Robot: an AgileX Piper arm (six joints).
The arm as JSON. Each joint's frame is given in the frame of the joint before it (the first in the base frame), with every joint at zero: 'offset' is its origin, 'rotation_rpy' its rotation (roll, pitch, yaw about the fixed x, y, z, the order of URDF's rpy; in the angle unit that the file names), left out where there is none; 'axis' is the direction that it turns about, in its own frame. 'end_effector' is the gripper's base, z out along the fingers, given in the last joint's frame.
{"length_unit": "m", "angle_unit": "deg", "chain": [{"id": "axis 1", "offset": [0.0, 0.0, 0.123], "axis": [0.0, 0.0, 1.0]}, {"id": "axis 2", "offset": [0.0, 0.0, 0.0], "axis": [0.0, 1.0, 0.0]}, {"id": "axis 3", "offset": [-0.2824, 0.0, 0.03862], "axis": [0.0, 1.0, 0.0]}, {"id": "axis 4", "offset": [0.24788, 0.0, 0.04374], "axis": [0.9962, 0.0, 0.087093]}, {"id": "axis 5", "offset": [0.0, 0.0, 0.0], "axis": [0.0, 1.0, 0.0]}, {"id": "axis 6", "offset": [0.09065, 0.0, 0.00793], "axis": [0.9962, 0.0, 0.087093]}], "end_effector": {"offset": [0.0, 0.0, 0.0], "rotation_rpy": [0.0, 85.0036, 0.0]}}
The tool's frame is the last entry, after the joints.
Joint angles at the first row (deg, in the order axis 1, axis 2, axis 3, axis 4, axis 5, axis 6):
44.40, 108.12, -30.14, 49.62, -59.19, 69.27
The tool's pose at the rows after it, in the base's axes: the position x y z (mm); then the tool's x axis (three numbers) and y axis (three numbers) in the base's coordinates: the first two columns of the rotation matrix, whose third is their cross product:
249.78, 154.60, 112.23, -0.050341, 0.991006, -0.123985, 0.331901, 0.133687, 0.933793
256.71, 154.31, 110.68, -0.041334, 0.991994, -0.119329, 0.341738, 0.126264, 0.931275
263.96, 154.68, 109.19, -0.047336, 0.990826, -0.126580, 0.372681, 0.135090, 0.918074
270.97, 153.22, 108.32, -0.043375, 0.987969, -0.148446, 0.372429, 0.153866, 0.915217
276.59, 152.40, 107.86, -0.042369, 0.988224, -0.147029, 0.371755, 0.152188, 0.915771
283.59, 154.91, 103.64, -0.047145, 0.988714, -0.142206, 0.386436, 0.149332, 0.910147
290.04, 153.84, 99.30, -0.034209, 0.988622, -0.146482, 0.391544, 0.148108, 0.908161
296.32, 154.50, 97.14, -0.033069, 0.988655, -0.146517, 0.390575, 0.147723, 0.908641
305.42, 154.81, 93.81, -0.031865, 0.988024, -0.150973, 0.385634, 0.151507, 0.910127
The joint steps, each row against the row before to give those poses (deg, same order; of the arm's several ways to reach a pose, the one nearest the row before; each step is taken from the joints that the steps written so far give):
-1.20, 1.43, -1.37, -0.92, 0.69, -0.29
-1.14, 0.74, -1.32, -0.28, 1.03, -0.17
-1.27, 0.35, -1.60, -0.06, 2.98, -1.72
-1.14, 0.74, -1.21, -0.23, 0.35, -1.66
-0.98, 0.52, -0.91, -0.86, 0.45, 0.00
-0.68, 1.37, -1.72, -0.52, 1.38, 0.00
-0.86, 1.44, -1.26, 0.00, 0.06, -0.17
-0.69, 1.03, -1.32, -0.57, 0.28, -0.06
-1.03, 1.54, -1.84, -0.97, 0.12, -0.17

